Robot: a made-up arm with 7 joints.
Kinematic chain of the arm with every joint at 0, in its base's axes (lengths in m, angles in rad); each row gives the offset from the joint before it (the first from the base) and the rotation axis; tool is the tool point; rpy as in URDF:
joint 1: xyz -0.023 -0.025 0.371 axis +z
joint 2: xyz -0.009 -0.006 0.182 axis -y
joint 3: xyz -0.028 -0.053 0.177 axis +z
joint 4: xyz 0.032 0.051 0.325 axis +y
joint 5: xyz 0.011 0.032 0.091 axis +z
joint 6: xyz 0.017 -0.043 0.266 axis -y
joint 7: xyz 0 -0.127 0.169 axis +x
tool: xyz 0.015 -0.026 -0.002 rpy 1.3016 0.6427 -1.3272
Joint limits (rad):
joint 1: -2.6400..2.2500
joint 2: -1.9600..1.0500
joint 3: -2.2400..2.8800
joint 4: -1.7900..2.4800
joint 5: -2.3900..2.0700
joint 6: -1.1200..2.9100
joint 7: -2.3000..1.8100
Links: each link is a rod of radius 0.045 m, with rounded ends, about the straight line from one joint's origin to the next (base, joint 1, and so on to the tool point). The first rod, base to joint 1, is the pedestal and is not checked.
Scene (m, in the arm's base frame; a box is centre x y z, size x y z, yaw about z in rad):
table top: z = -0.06
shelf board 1: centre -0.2 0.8 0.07 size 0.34 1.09 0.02 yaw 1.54
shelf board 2: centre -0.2 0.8 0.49 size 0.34 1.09 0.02 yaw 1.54
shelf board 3: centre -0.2 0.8 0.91 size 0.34 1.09 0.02 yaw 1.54
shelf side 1: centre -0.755 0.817 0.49 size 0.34 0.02 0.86 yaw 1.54
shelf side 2: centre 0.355 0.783 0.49 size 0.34 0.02 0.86 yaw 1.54
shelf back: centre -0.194 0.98 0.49 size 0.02 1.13 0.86 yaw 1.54
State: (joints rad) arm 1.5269 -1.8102 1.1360 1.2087 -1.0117 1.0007 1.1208
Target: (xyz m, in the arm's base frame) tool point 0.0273 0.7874 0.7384
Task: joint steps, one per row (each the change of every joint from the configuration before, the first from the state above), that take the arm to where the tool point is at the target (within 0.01 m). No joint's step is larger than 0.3 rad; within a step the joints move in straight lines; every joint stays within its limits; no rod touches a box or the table.
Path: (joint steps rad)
1: 0.0631 0.0048 -0.0004 0.2143 -0.2073 -0.0940 -0.0079
2: 0.0630 0.0049 -0.0004 0.2144 -0.2074 -0.0940 -0.0080
3: -0.0238 0.0718 0.0112 0.2144 -0.1529 0.0065 0.0514
4: -0.0239 0.0718 0.0112 0.2144 -0.1530 0.0064 0.0513
5: -0.0239 0.0718 0.0112 0.2144 -0.1530 0.0064 0.0514
6: -0.1852 0.0717 0.0670 -0.2778 0.2730 0.1248 -0.0317
7: -0.1851 0.0717 0.0671 -0.2778 0.2730 0.1248 -0.0316
8: -0.1852 0.0716 0.0670 -0.2778 0.2731 0.1248 -0.0317

